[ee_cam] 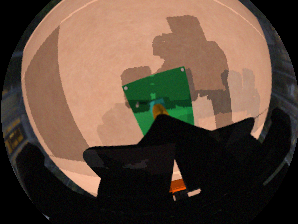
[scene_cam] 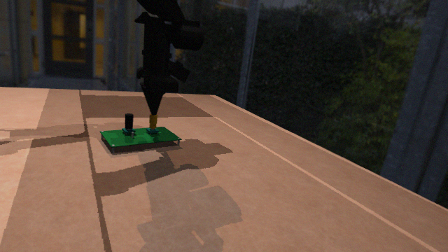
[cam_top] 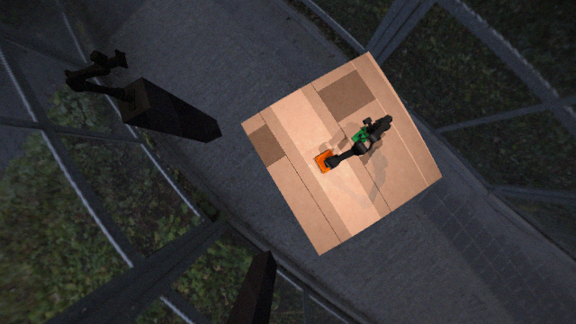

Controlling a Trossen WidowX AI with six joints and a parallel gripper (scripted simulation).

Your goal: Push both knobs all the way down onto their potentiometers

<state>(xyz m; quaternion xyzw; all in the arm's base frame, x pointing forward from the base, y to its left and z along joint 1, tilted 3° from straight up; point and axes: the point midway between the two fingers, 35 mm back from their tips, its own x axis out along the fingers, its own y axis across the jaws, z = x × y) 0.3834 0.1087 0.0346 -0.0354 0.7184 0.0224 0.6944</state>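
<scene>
Now: gripper tip 20 mm above the yellow knob. Round my gripper tip: potentiometer 60 mm behind, 10 mm to the right, 30 mm below.
</scene>
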